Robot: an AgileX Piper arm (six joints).
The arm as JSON. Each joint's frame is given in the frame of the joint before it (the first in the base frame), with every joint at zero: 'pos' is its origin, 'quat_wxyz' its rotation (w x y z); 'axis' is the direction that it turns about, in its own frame. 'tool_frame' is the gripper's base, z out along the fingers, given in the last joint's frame.
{
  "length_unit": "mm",
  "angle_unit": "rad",
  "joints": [
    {
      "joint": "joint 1",
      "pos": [
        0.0,
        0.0,
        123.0
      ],
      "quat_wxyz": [
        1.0,
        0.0,
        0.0,
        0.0
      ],
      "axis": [
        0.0,
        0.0,
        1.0
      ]
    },
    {
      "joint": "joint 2",
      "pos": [
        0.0,
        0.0,
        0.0
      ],
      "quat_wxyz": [
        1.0,
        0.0,
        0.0,
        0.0
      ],
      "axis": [
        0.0,
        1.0,
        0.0
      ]
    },
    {
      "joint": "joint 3",
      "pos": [
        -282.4,
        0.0,
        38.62
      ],
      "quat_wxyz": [
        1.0,
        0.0,
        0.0,
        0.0
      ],
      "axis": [
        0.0,
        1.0,
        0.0
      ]
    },
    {
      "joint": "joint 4",
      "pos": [
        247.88,
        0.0,
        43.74
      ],
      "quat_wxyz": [
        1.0,
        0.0,
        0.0,
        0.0
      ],
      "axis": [
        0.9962,
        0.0,
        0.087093
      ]
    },
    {
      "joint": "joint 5",
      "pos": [
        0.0,
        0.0,
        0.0
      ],
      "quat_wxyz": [
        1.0,
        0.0,
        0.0,
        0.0
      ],
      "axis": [
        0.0,
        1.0,
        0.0
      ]
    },
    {
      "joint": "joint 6",
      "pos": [
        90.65,
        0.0,
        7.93
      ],
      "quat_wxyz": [
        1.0,
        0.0,
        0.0,
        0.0
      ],
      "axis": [
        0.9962,
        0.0,
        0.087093
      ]
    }
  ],
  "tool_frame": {
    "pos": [
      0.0,
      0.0,
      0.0
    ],
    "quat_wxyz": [
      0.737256,
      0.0,
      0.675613,
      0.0
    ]
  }
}
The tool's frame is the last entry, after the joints.
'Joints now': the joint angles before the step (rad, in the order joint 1, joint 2, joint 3, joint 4, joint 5, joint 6). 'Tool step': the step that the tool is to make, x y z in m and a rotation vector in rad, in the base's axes. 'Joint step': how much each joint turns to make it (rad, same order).
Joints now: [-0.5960 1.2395 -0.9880 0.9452 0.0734 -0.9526]
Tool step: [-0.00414 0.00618 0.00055 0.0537 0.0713 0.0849]
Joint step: [-0.0248 -0.0164 -0.0205 -0.1690 0.1654 0.1577]
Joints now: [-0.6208 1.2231 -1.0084 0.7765 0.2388 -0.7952]
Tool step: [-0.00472 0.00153 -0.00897 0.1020 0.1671 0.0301]
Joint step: [-0.0180 0.0086 -0.0358 -0.2878 0.2084 0.2811]
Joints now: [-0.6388 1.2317 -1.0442 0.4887 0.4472 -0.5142]
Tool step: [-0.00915 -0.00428 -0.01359 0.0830 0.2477 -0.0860]
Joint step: [0.0081 0.0255 -0.0420 -0.3572 0.2245 0.3341]
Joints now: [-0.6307 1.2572 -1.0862 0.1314 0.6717 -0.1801]
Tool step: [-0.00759 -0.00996 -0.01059 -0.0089 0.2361 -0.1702]
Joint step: [0.0357 0.0458 -0.0385 -0.3448 0.1913 0.3022]
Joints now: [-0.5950 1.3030 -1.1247 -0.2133 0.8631 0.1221]
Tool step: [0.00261 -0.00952 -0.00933 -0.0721 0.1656 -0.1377]
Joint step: [0.0490 0.0648 -0.0245 -0.2575 0.1251 0.2127]
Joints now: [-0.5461 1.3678 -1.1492 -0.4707 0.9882 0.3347]
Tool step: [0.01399 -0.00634 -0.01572 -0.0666 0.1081 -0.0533]
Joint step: [0.0475 0.0820 -0.0077 -0.1605 0.0502 0.1269]
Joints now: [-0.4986 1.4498 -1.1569 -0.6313 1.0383 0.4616]
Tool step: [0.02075 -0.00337 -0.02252 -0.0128 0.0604 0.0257]
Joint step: [0.0326 0.0900 -0.0038 -0.0586 -0.0205 0.0428]
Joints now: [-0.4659 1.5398 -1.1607 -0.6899 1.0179 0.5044]
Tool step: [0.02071 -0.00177 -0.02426 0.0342 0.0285 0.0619]
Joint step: [0.0158 0.0849 -0.0084 0.0125 -0.0590 -0.0188]
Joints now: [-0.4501 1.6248 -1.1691 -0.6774 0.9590 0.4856]
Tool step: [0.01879 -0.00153 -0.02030 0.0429 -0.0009 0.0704]
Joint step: [0.0060 0.0723 -0.0163 0.0382 -0.0759 -0.0445]
